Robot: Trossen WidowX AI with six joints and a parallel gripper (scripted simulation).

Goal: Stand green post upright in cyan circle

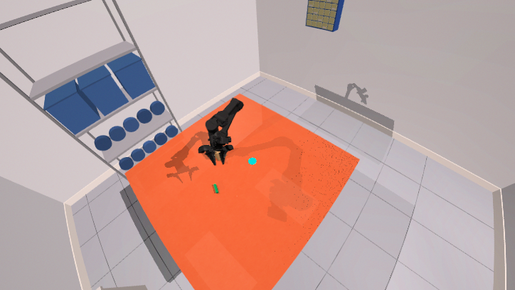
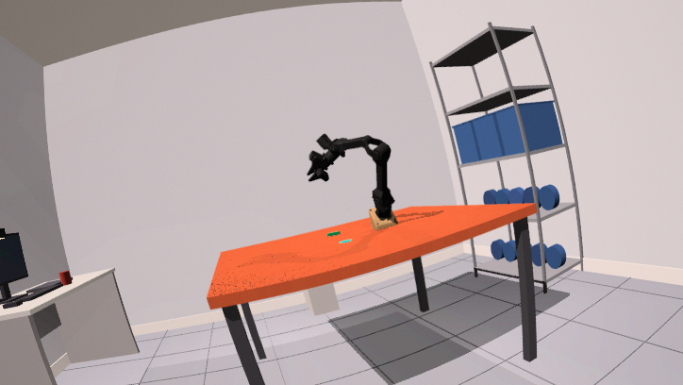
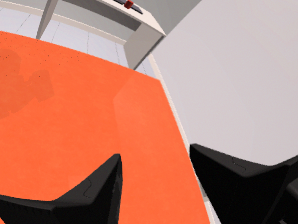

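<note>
My gripper tip is now 80 mm past the green post, 60 mm to the left of it and 300 mm above it. The rest, counted from my gripper tip: cyan circle (40 mm behind, 260 mm to the left, 310 mm below).
</note>
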